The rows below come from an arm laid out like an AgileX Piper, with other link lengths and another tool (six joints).
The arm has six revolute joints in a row. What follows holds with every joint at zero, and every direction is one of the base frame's.
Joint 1 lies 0.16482 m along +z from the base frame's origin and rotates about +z.
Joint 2 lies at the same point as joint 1 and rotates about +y.
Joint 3 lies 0.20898 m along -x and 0.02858 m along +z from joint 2 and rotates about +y.
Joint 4 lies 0.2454 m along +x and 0.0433 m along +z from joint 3 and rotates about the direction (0.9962, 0, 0.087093).
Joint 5 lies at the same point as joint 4 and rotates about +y.
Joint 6 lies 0.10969 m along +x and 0.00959 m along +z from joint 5 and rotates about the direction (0.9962, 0, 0.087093).
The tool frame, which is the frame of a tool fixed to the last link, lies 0.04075 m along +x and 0.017 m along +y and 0.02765 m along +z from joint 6; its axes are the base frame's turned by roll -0.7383, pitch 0.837 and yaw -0.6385 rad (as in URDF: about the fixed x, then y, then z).
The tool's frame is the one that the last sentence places.
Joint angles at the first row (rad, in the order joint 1, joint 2, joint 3, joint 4, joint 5, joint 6):
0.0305 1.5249 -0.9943 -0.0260 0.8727 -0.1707
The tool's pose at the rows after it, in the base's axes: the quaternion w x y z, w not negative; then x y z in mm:
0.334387, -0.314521, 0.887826, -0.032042, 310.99, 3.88, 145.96
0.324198, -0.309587, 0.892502, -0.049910, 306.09, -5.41, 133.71
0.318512, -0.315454, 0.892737, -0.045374, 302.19, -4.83, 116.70
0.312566, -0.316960, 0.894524, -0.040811, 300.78, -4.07, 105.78
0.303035, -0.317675, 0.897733, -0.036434, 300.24, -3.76, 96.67
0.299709, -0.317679, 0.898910, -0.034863, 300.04, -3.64, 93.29
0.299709, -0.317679, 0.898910, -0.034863, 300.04, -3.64, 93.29
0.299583, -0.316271, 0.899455, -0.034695, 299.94, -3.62, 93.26
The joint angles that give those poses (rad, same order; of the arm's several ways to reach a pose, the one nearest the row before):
0.0183 1.5066 -0.9785 -0.1884 0.8662 -0.0203
0.0069 1.5123 -0.9336 -0.2442 0.8325 0.0265
0.0058 1.5378 -0.8895 -0.2520 0.7752 0.0288
0.0058 1.5653 -0.8743 -0.2530 0.7468 0.0316
0.0058 1.5974 -0.8743 -0.2530 0.7363 0.0325
0.0058 1.6095 -0.8743 -0.2530 0.7320 0.0334
0.0058 1.6095 -0.8743 -0.2530 0.7320 0.0334
0.0058 1.6094 -0.8743 -0.2520 0.7330 0.0355

